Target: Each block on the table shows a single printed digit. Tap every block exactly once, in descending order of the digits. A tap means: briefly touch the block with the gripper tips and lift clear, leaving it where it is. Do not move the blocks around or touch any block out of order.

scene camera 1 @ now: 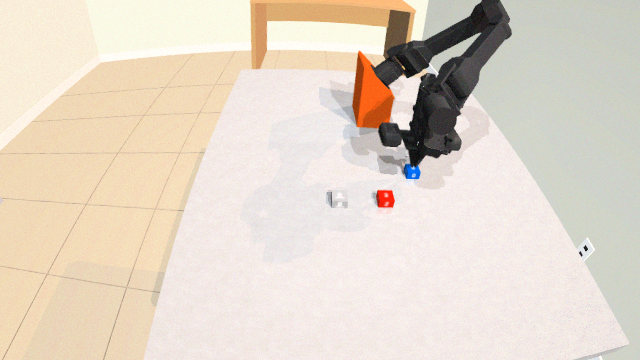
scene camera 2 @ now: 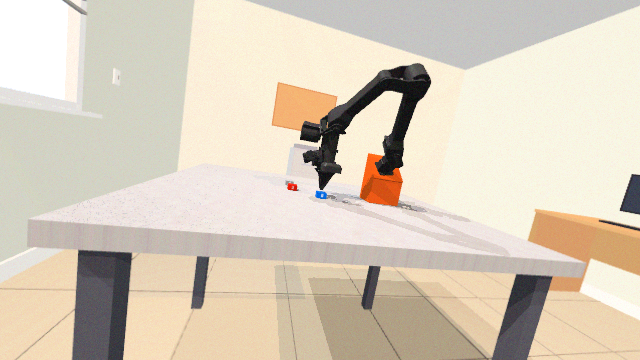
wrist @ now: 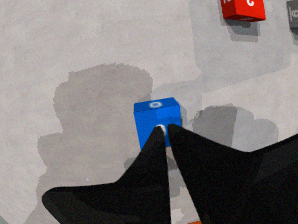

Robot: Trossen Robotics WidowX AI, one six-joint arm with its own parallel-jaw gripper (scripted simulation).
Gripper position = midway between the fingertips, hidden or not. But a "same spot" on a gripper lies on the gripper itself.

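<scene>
My gripper: visible in scene camera 1, scene camera 2 and the wrist view (164, 131). Gripper (scene camera 1: 415, 157) and (scene camera 2: 319, 179): same spot.
</scene>
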